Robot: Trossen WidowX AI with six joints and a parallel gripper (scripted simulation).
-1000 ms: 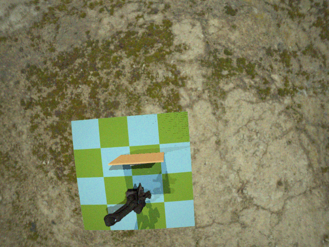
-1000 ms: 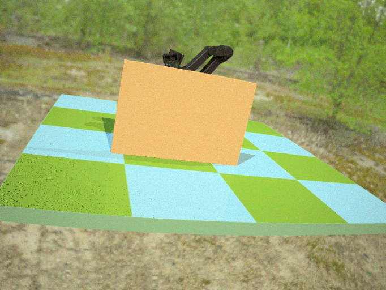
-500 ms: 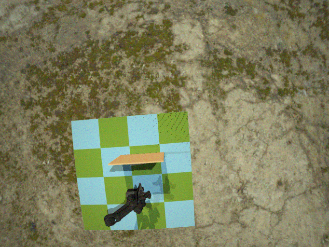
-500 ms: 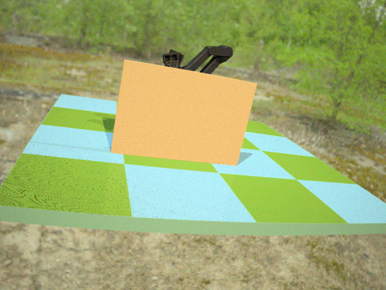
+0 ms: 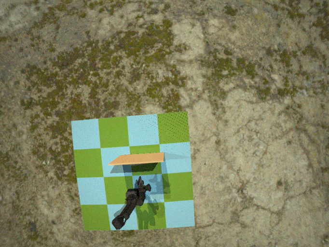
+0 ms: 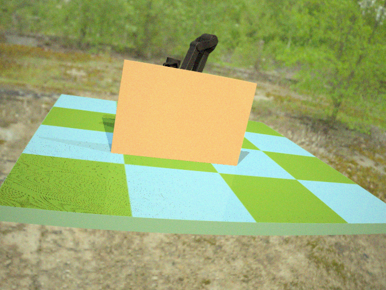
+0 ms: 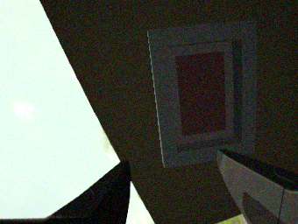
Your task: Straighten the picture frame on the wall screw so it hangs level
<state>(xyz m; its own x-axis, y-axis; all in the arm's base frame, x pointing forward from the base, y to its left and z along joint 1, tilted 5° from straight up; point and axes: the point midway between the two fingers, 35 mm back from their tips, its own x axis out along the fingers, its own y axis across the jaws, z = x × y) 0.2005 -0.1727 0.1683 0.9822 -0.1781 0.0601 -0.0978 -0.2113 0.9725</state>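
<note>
Right now my gripper tip is 140 mm short of the picture frame, 60 mm above it and 20 mm to the left of it. Also, from my gripper tip: orange wall panel: 150 mm ahead, 70 mm below, 20 mm to the right.
</note>
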